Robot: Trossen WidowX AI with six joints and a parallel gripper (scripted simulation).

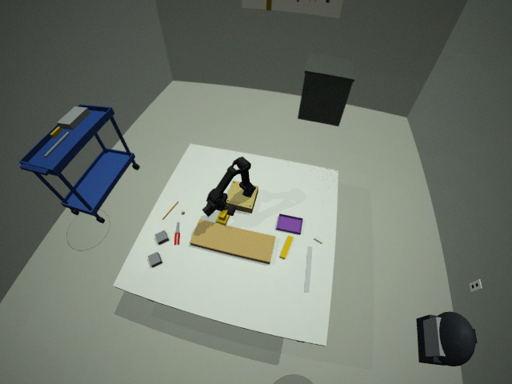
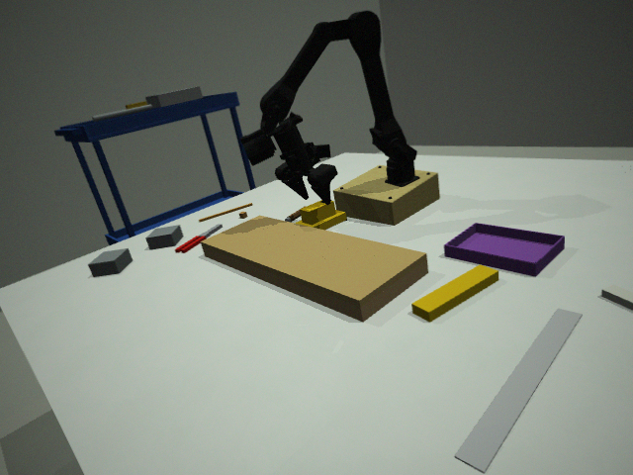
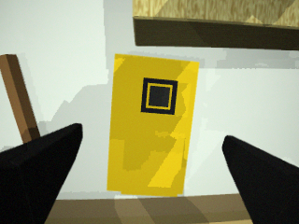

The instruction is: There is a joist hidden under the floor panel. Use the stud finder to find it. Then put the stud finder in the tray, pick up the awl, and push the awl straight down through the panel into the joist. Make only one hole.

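The yellow stud finder is 10 mm behind my gripper tip and 20 mm below it. Also, from my gripper tip: purple tray 110 mm behind, 440 mm to the left, 50 mm below; then awl 30 mm ahead, 110 mm to the right, 60 mm below; then thin wooden stick 120 mm ahead, 380 mm to the right, 60 mm below.
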